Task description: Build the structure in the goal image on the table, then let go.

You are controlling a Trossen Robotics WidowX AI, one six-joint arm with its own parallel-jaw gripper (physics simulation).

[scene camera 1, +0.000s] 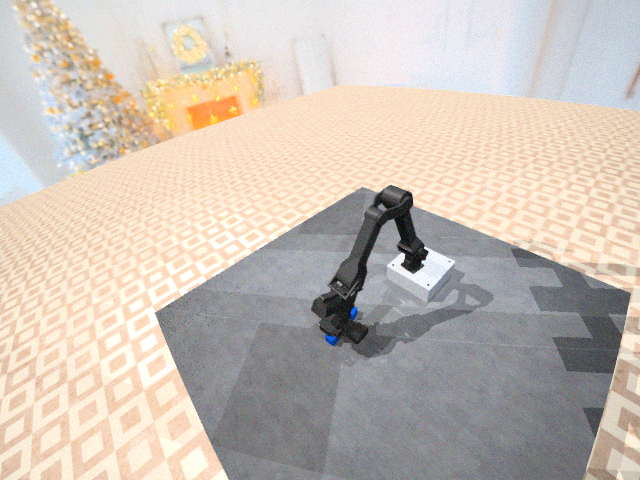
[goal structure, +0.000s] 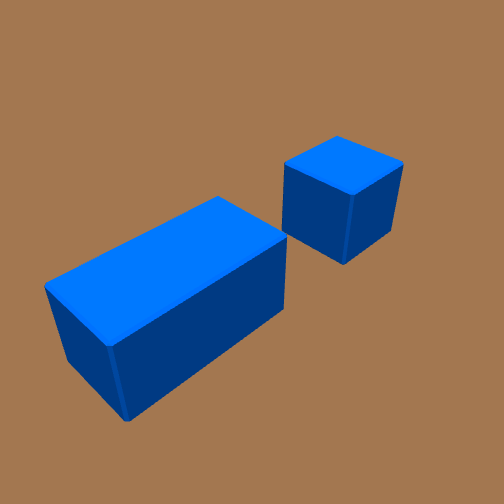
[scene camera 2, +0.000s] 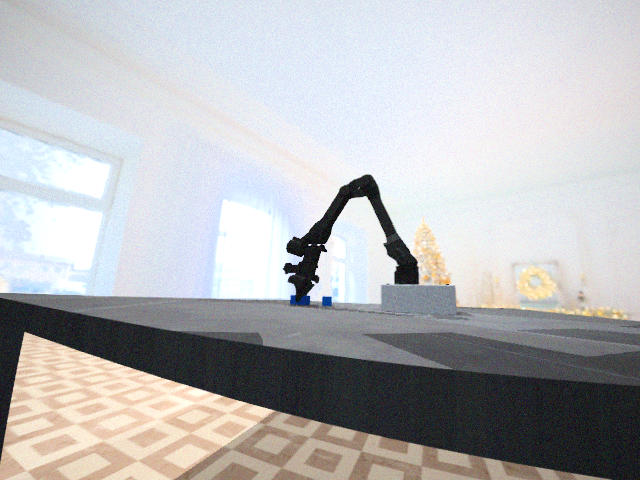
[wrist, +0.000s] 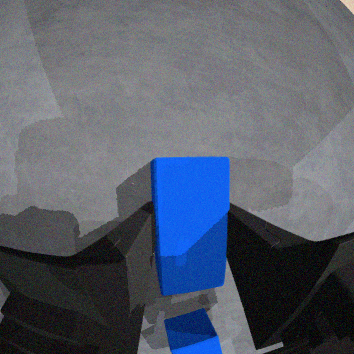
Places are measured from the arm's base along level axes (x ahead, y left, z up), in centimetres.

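Pixels of known places: gripper, fingertip midpoint: (scene camera 2: 298,301) (wrist: 185,207); arm's base at its link origin: (scene camera 1: 412,265) (scene camera 2: 407,286).
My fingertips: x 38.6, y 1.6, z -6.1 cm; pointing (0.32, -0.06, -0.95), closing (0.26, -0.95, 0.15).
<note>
For each thing: its middle in the pictures, then the offset to it from my fingertips. Level surfaces: height alone.
- long blue block at the middle of its body: (wrist: 185,222) (scene camera 1: 335,333) (scene camera 2: 300,299) dx -0.6, dy +0.0, dz +0.6 cm
- dark grey table at its surface level: dz -1.1 cm
- small blue cube at the middle of its body: (wrist: 192,338) (scene camera 1: 351,312) (scene camera 2: 326,301) dx -10.0, dy -3.3, dz +0.6 cm
A long blue block (scene camera 1: 330,339) (scene camera 2: 305,299) (wrist: 191,215) lies flat on the dark grey table (scene camera 1: 413,403) (scene camera 2: 232,320). My gripper (scene camera 2: 299,298) (wrist: 185,207) points down at it and is shut on this long block, with one finger against each long side in the wrist view. In scene camera 1 the arm hides most of the block and the fingertips. A small blue cube (scene camera 1: 353,313) (scene camera 2: 326,301) (wrist: 192,330) stands on the table a short way off, on the side towards the arm's base, apart from the long block.
The arm's white base box (scene camera 1: 426,273) (scene camera 2: 418,298) stands on the table behind the cube. The table's dark front edge (scene camera 2: 320,377) shows in scene camera 2. Shadows of the arm lie across the table top.
</note>
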